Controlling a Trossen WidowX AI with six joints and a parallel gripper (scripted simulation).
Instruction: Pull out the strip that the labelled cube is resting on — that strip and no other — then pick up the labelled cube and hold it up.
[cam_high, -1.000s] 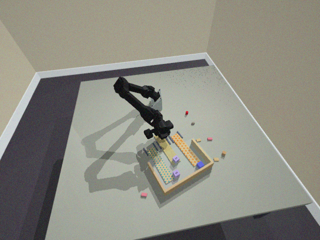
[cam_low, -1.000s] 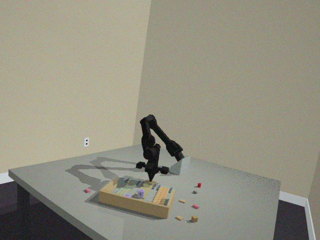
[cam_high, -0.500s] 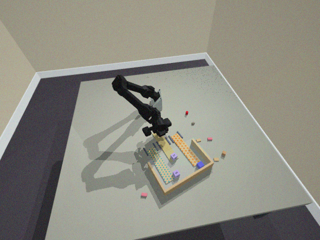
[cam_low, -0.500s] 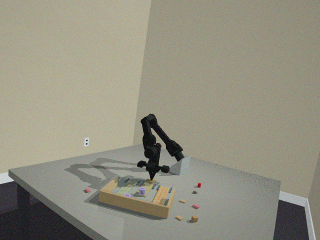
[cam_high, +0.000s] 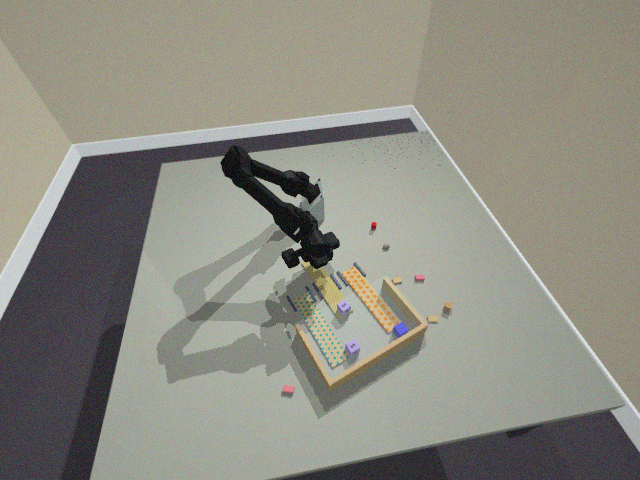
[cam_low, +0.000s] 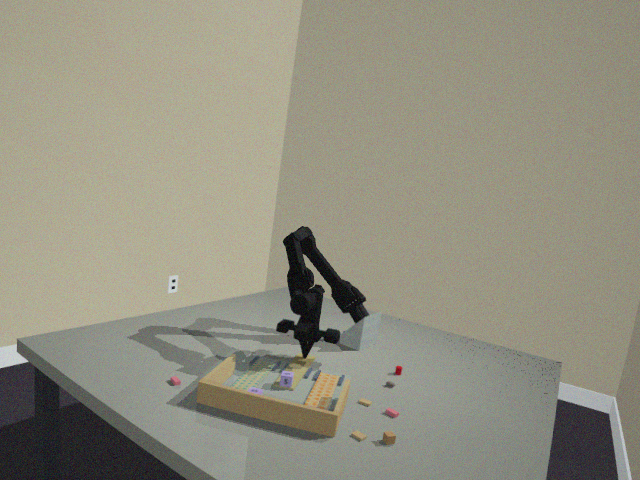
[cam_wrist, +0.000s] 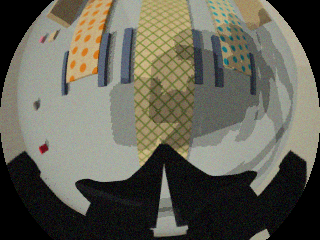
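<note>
Now: the yellow checked strip 90 mm ahead of my gripper tip and 30 mm to the left of it. Also, from my gripper tip: grey lump (270 mm to the left, 20 mm behind); then red cylinder (260 mm to the left, 120 mm behind, 10 mm above); then tan piece (370 mm to the left, 250 mm ahead).
</note>
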